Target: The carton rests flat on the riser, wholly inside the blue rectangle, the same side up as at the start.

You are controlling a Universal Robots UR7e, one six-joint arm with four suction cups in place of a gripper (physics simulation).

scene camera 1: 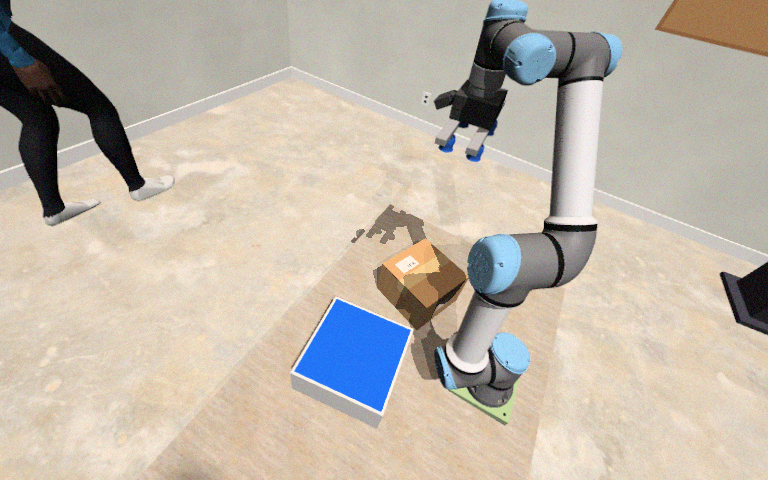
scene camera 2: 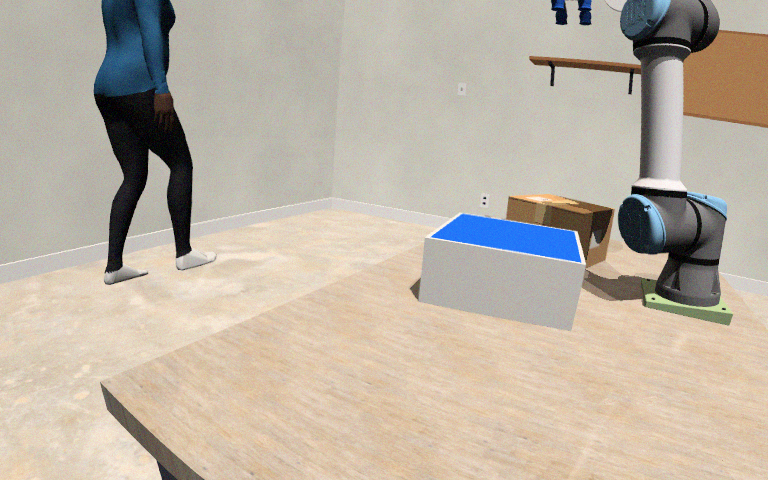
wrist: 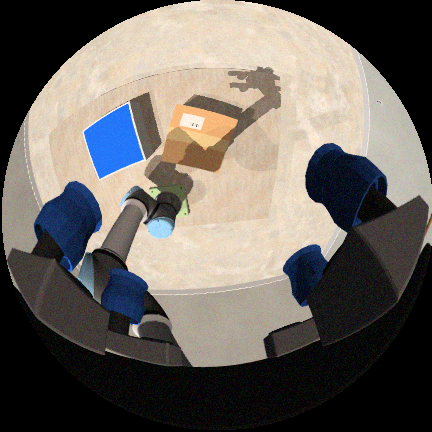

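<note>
The brown carton (scene camera 1: 408, 278) (scene camera 2: 521, 210) (wrist: 201, 131) rests on the table beside the riser, between it and the arm in scene camera 1. A white label is on its top face, and arm shadow covers part of it. The riser (scene camera 1: 335, 400) (scene camera 2: 501, 283) (wrist: 144, 122) is a light grey block. The blue rectangle (scene camera 1: 353, 353) (scene camera 2: 509, 237) (wrist: 115, 142) on its top bears nothing. My gripper (scene camera 1: 469, 139) (scene camera 2: 572, 13) (wrist: 210, 245) is open, its four blue cups touching nothing, high above the table and apart from the carton. Its upper part is cut off in scene camera 2.
The arm's green base plate (scene camera 1: 501, 413) (scene camera 2: 688, 312) (wrist: 184, 202) is on the table (scene camera 1: 254, 396) (scene camera 2: 396, 396) (wrist: 250, 195), close to the carton. A person (scene camera 1: 39, 130) (scene camera 2: 130, 67) stands on the floor beyond the table. A wall shelf (scene camera 2: 583, 63) is behind the arm.
</note>
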